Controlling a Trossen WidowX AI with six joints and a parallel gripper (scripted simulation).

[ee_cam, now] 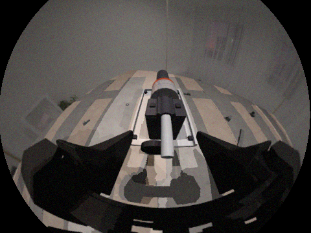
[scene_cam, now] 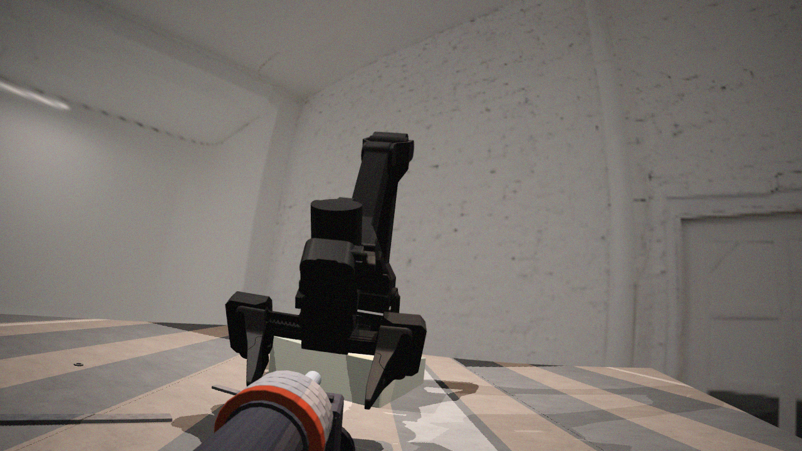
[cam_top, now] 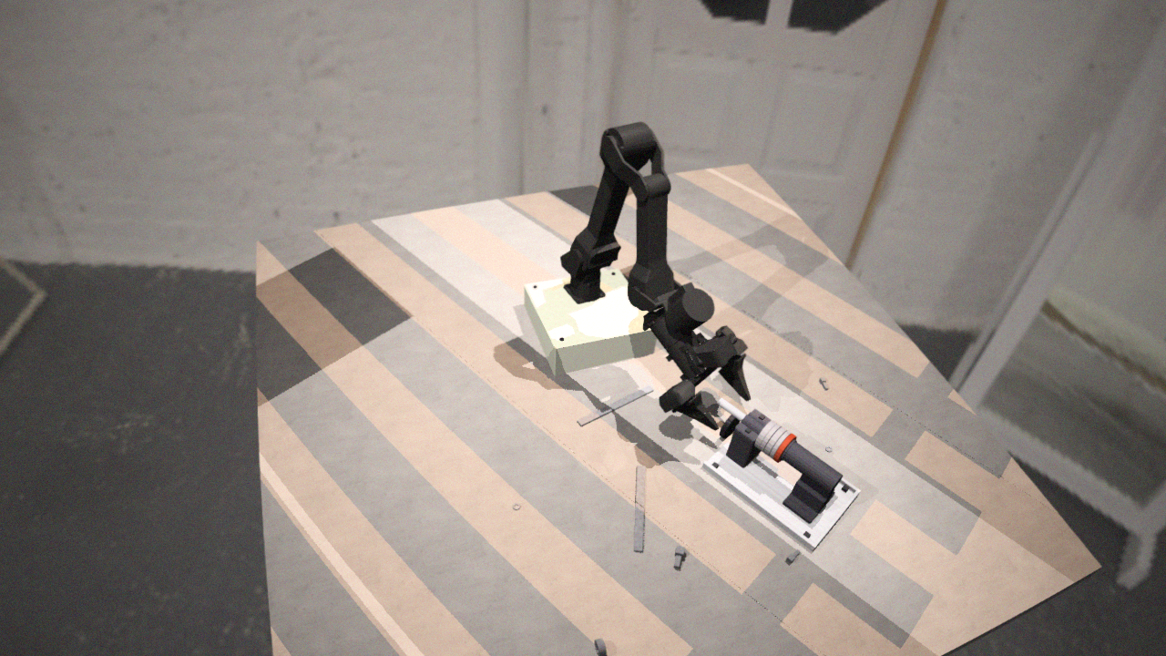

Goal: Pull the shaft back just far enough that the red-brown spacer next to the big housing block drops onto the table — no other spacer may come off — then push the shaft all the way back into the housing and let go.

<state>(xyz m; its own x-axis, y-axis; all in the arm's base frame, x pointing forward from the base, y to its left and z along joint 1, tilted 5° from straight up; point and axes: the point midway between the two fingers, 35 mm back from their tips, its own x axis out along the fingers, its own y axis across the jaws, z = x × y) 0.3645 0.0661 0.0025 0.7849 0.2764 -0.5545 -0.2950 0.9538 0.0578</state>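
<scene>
The pale shaft is 5 cm ahead of my gripper tip, 1 cm to the left of it and 1 cm above it. Round my gripper tip: red-brown spacer: 10 cm ahead, 3 cm to the left, 1 cm above.
</scene>
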